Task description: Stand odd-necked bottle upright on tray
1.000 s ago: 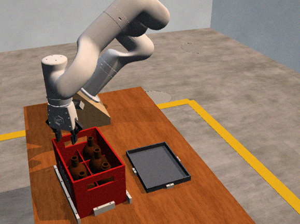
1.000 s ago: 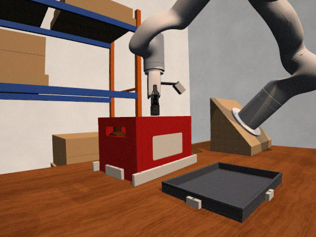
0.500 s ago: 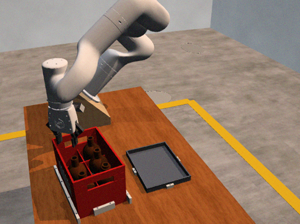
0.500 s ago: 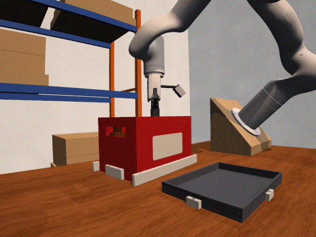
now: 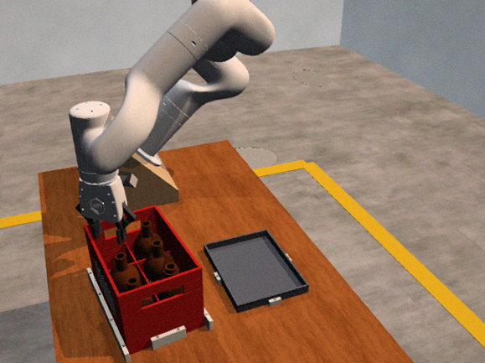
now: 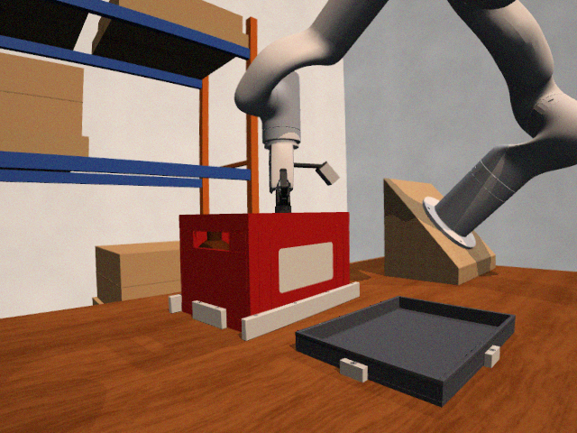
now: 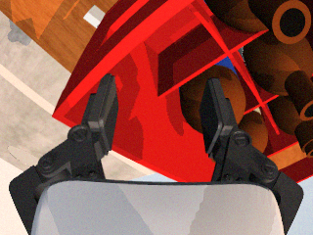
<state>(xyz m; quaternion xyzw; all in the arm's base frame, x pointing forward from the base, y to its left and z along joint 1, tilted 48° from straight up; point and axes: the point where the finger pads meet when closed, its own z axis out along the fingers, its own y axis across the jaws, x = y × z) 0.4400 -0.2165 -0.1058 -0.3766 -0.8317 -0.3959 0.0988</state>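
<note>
My hand is 9 cm short of the red crate, 8 cm above it and 4 cm to the right of it. From my hand the other things lie so: dark grey tray 33 cm to the left, 16 cm below, 12 cm ahead; brown bottle 18 cm ahead, 8 cm below.
</note>
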